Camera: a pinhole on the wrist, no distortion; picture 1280 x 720 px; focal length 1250.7 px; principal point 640.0 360.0 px. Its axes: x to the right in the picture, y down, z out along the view. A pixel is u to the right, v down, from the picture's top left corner.
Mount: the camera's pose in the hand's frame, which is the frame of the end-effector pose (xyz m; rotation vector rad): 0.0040 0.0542 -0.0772 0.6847 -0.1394 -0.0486
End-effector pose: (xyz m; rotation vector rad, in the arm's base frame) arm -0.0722 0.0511 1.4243 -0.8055 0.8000 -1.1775
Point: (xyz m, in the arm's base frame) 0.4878 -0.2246 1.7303
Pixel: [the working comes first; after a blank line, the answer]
In the camera's frame: 0.4222 0.3421 0.5417

outside the picture
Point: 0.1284 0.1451 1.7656
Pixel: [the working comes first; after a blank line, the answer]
In the camera's frame: -0.0238 0.0859 0.4914

579 579
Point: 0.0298 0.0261 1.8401
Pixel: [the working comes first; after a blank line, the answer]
In the camera's frame: 0.0689 -0.0567 0.5136

808 222
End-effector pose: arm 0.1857 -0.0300 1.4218 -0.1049 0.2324 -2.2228
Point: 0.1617 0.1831 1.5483
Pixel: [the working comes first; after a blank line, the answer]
In the camera's frame: -0.1169 -0.0678 0.2946

144 72
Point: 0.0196 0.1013 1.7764
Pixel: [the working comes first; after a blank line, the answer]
In the camera's frame: 0.0654 -0.0169 0.5022

803 318
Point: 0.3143 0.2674 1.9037
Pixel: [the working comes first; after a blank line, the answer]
In the camera's frame: -0.2367 0.1570 0.5977

145 688
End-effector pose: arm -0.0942 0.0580 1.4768 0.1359 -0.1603 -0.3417
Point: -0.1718 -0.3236 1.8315
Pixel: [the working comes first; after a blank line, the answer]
In the camera's frame: 0.1890 0.0096 0.5889

1041 380
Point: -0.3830 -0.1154 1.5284
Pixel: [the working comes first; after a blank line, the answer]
In the camera's frame: -0.1545 -0.1074 0.3696

outside the picture
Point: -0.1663 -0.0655 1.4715
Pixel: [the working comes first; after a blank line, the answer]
In the camera's frame: -0.0005 -0.0877 0.2005

outside the picture
